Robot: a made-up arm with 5 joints.
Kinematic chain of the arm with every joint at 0, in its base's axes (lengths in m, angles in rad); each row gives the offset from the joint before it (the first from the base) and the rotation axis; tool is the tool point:
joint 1: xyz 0 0 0.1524 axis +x
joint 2: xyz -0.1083 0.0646 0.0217 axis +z
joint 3: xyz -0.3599 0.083 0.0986 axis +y
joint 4: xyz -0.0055 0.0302 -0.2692 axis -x
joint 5: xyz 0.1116 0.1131 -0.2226 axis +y
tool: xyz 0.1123 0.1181 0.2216
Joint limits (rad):
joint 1: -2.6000..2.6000
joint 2: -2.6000..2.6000
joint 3: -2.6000..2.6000
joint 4: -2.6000..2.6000
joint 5: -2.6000..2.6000
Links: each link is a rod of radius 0.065 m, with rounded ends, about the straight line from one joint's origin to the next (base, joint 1, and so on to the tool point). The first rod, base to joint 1, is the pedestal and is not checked.
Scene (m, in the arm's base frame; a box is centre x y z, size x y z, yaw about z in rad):
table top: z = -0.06
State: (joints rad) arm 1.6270 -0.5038 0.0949 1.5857 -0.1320
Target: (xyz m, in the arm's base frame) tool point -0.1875 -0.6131 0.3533
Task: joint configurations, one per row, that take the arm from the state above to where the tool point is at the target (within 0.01 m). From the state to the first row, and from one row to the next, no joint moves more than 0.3 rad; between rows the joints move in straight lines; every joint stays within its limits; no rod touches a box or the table.
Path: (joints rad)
1: 1.6020 -0.4996 -0.1788 1.5973 -0.0520
2: 1.5769 -0.4954 -0.4524 1.6088 0.0281
3: 1.5519 -0.4912 -0.7261 1.6204 0.1081
4: 1.5268 -0.4870 -0.9998 1.6319 0.1881
5: 1.5018 -0.4828 -1.2734 1.6435 0.2682
6: 1.4767 -0.4786 -1.5471 1.6550 0.3482
7: 1.4517 -0.4744 -1.8208 1.6666 0.4283
8: 1.4266 -0.4702 -2.0944 1.6782 0.5083

